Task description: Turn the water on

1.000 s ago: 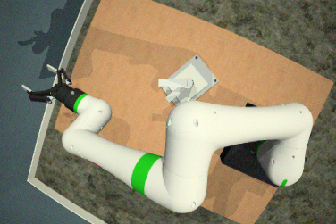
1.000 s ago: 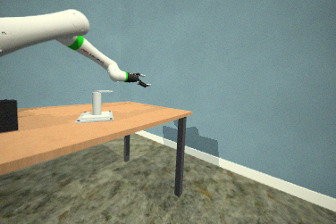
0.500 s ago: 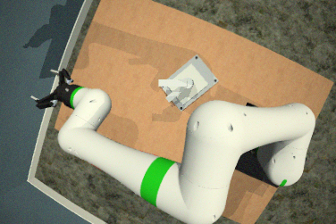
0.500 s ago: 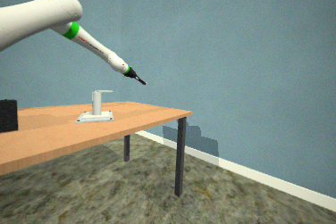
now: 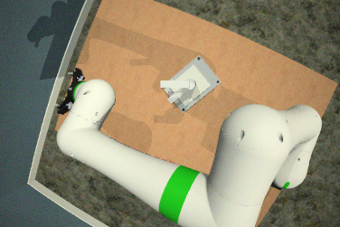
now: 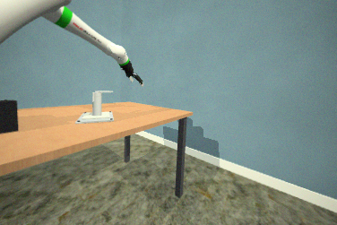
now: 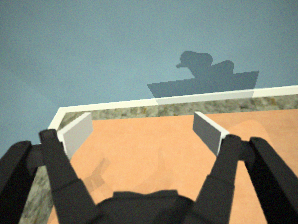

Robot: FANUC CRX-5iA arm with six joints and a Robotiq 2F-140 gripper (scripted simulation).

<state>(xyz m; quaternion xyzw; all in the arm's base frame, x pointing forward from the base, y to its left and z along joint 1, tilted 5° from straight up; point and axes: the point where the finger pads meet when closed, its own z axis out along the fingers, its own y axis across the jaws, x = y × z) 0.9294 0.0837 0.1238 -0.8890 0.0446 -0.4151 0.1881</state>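
Right now my hand is 44 cm past the lever, 20 cm to the left of it and 8 cm above it.
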